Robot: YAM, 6 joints.
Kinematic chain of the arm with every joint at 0, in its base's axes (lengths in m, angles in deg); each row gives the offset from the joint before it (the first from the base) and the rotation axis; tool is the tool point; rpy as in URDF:
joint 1: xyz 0 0 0.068 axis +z
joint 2: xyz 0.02 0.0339 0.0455 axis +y
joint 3: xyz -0.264 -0.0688 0 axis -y
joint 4: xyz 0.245 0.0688 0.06 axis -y
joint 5: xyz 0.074 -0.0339 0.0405 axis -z
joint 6: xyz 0.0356 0 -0.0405 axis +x
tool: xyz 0 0 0 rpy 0 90 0
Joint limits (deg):
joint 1: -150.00..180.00
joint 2: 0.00..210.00
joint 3: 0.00..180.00
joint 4: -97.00..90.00
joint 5: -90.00..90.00
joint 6: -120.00..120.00
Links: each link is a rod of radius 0.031 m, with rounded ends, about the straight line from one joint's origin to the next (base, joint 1, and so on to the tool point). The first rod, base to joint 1, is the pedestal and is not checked.
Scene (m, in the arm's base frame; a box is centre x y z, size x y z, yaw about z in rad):
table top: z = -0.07
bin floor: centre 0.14 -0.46 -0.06 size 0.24 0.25 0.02 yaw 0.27
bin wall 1: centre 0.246 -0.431 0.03 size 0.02 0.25 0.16 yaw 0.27
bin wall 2: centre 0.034 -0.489 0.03 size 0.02 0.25 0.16 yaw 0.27
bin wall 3: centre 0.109 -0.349 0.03 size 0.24 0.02 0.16 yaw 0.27
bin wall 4: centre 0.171 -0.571 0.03 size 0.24 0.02 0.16 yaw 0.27
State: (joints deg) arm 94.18 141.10 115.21 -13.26 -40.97 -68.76
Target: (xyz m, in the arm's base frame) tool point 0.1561 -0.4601 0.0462
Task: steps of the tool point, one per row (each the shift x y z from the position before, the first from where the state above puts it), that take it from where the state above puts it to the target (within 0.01 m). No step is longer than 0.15 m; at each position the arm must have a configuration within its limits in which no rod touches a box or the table.
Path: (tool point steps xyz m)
1: 0.1335 -0.0054 0.0063
2: 0.1273 -0.0374 0.0061
3: 0.1131 -0.0666 0.0061
4: 0.0928 -0.0914 0.0060
5: 0.0671 -0.1101 0.0057
6: 0.0380 -0.1219 0.0057
7: 0.0070 -0.1261 0.0054
8: -0.0236 -0.1228 0.0055
9: -0.0522 -0.1120 0.0052
10: -0.0769 -0.0949 0.0051
11: -0.0967 -0.0724 0.0049
12: -0.1099 -0.0462 0.0048
13: 0.0025 -0.0086 -0.0920
14: -0.0025 0.0086 -0.0912

